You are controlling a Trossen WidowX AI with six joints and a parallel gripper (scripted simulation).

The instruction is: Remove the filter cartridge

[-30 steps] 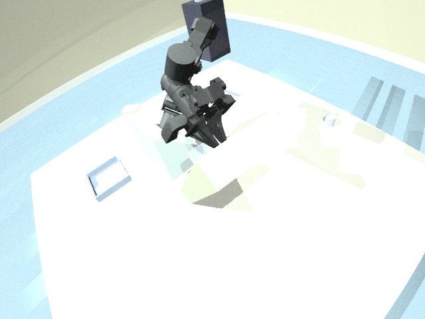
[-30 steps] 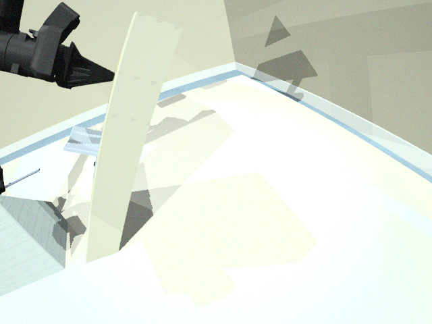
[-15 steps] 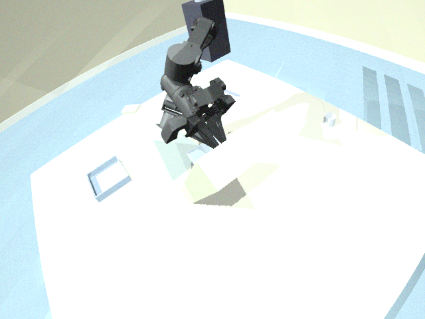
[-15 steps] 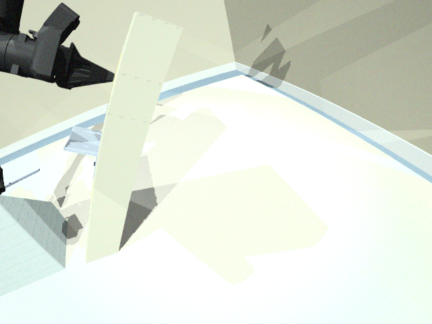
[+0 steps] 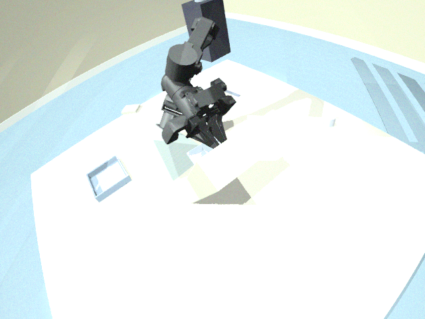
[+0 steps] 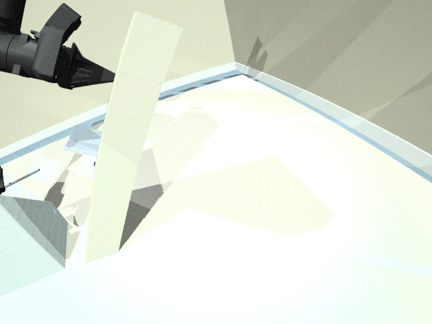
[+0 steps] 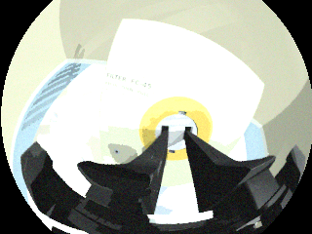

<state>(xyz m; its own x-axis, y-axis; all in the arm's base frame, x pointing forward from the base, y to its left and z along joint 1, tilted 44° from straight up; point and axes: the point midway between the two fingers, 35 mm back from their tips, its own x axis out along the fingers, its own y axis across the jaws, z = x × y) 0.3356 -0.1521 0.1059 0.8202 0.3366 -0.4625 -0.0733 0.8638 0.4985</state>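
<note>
Right now my gripper tip is 10 mm short of the round filter cartridge and 10 mm above it. Also, from my gripper tip: grey tray 460 mm behind, 260 mm below, 240 mm to the right; small flat plate 810 mm behind, 260 mm below, 60 mm to the left; pale service panel 80 mm below, 30 mm behind.
</note>
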